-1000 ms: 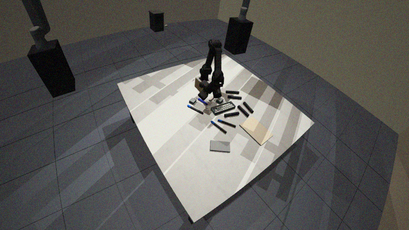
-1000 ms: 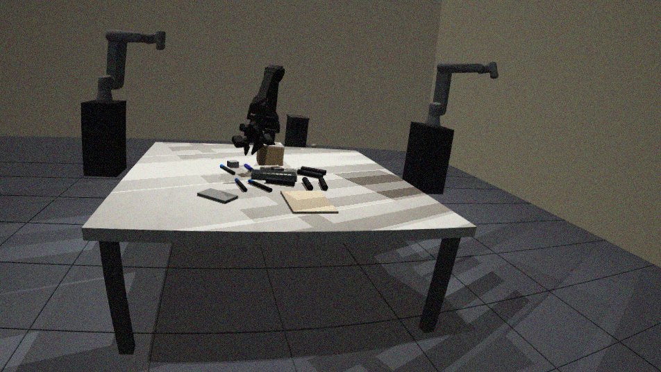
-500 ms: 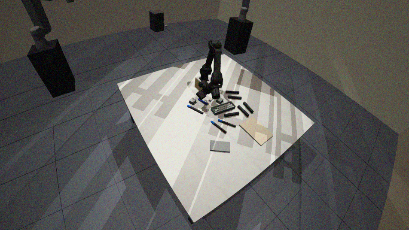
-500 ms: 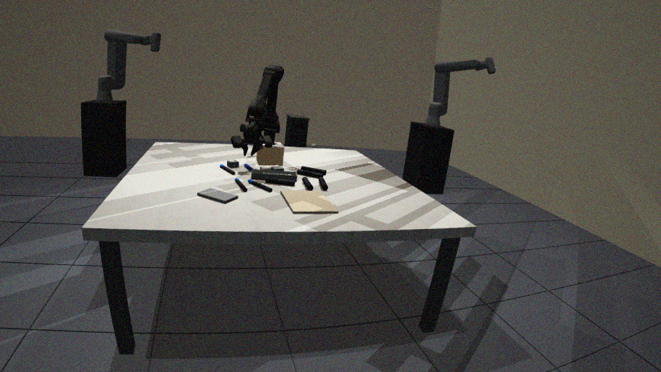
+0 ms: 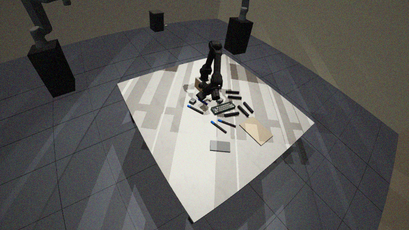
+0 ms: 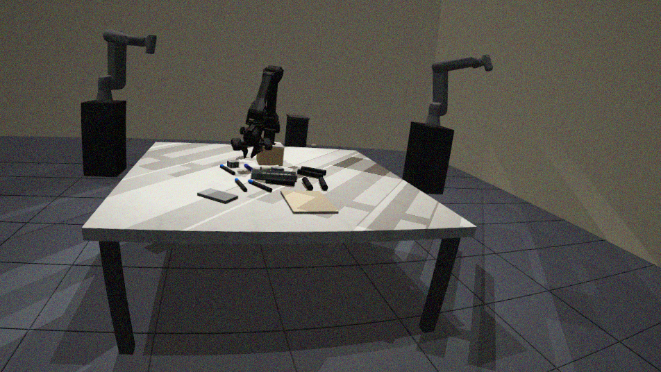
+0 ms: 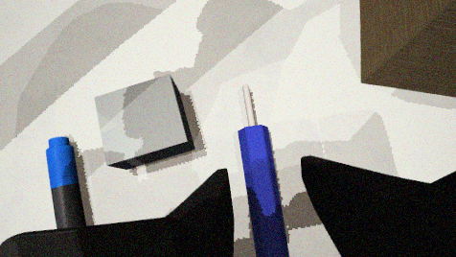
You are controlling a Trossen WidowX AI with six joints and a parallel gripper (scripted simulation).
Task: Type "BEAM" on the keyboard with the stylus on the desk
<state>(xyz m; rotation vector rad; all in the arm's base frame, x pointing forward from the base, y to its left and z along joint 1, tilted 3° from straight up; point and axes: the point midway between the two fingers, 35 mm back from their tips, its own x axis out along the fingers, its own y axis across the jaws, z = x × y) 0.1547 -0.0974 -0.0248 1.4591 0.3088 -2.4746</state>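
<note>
The stylus lies 2 cm behind my gripper tip and 4 cm below it. The rest, counted from my gripper tip: stylus tip: 5 cm behind, 1 cm to the right, 4 cm below; grey pad: 43 cm ahead, 12 cm to the right, 5 cm below; grey cube: 2 cm behind, 7 cm to the right, 4 cm below.
</note>
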